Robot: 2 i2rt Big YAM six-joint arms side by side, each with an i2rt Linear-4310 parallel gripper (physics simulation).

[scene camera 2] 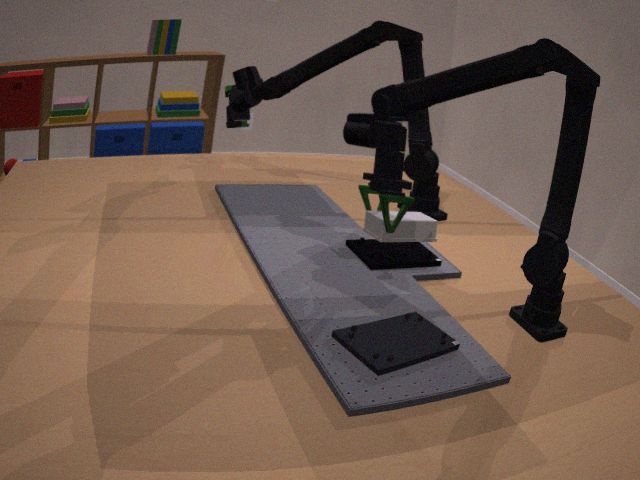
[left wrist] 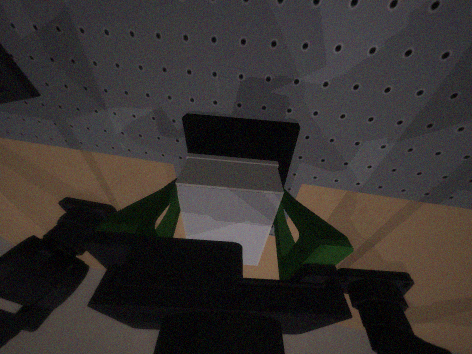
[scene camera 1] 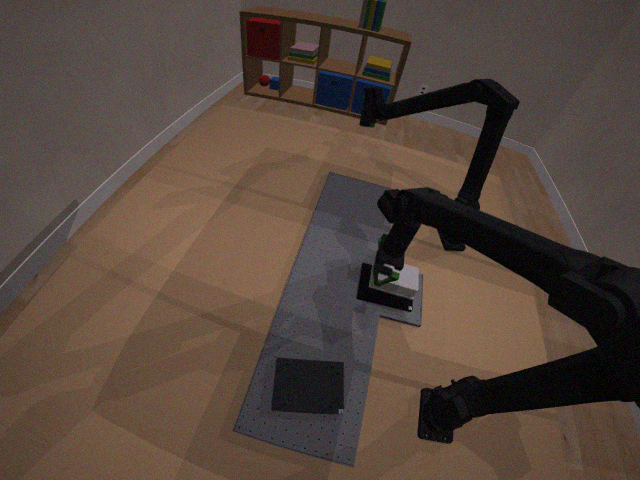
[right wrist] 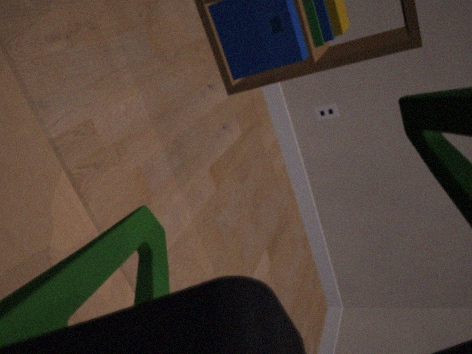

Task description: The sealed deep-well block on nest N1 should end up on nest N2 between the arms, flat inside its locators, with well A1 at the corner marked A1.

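Seen in the pictures: left gripper, fingertip midpoint: [scene camera 2: 381, 228] [left wrist: 230, 183] [scene camera 1: 378, 273]; right gripper, fingertip midpoint: [scene camera 2: 227, 110] [right wrist: 272, 169]; left arm's base at its link origin: [scene camera 2: 537, 325] [left wrist: 97, 213] [scene camera 1: 434, 415]; right arm's base at its link origin: [left wrist: 367, 279] [scene camera 1: 449, 237].
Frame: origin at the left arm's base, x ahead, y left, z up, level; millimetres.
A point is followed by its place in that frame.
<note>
The white sealed block [scene camera 1: 408, 279] @[x 138, y -310, z 99 mm] [scene camera 2: 421, 227] @[x 148, y -279, z 90 mm] [left wrist: 230, 205] @[x 213, y -326, z 97 mm] hangs level a little above black nest N2 [scene camera 1: 379, 300] @[x 192, y -266, z 25 mm] [scene camera 2: 398, 259] @[x 189, y -277, z 25 mm] [left wrist: 240, 132] @[x 246, y -321, z 25 mm], with a gap under it in scene camera 2. N2 bears a small white corner mark [scene camera 1: 409, 307] @[x 102, y -268, z 25 mm] [scene camera 2: 438, 260] @[x 99, y -265, z 24 mm]. My left gripper [scene camera 2: 382, 219] @[x 215, y -321, z 72 mm] [left wrist: 230, 183] @[x 215, y -321, z 72 mm] is shut on the block, green fingers on its two opposite sides. Nest N1 [scene camera 1: 308, 384] @[x 328, y -1, z 25 mm] [scene camera 2: 395, 341] @[x 336, y 9, z 25 mm] is empty, its locator pins showing. My right gripper [scene camera 2: 233, 107] @[x 368, y -1135, z 153 mm] [right wrist: 272, 169] @[x 368, y -1135, z 153 mm] is open and empty, high up and far from the block. The block's well A1 cannot be made out.
The grey perforated baseplate [scene camera 1: 305, 289] @[x 401, y -245, z 13 mm] [scene camera 2: 279, 258] @[x 412, y -323, z 13 mm] carries both nests; N2 stands partly on its side extension. The right arm's base [scene camera 1: 453, 241] @[x -53, y -565, z 30 mm] [scene camera 2: 434, 211] @[x -71, y -569, z 19 mm] stands beyond N2, the left arm's base [scene camera 1: 435, 415] [scene camera 2: 539, 325] @[x 28, y 30, z 20 mm] on the nearer side. A shelf unit [scene camera 2: 214, 98] stands at the back.
</note>
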